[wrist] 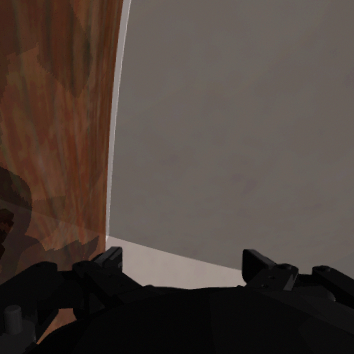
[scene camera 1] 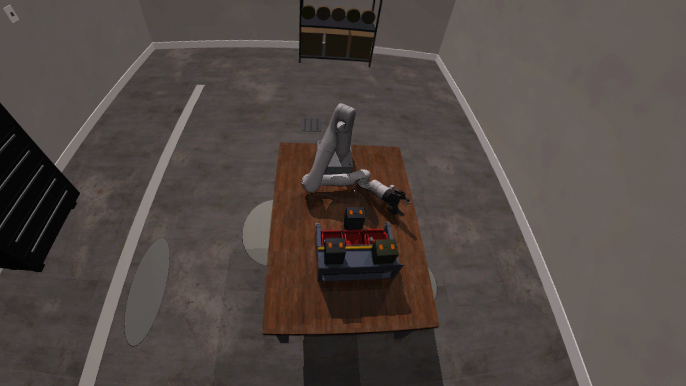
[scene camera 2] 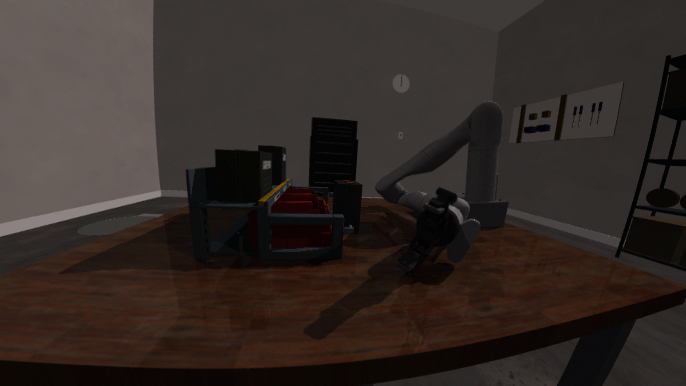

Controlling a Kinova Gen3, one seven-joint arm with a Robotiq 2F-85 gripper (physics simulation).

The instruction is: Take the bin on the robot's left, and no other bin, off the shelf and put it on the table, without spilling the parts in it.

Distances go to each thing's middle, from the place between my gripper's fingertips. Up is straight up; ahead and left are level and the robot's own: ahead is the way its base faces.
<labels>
The dark bin (scene camera 2: 347, 196) is 290 mm to the right of my hand, 50 mm ahead of it and 20 mm below it.
</labels>
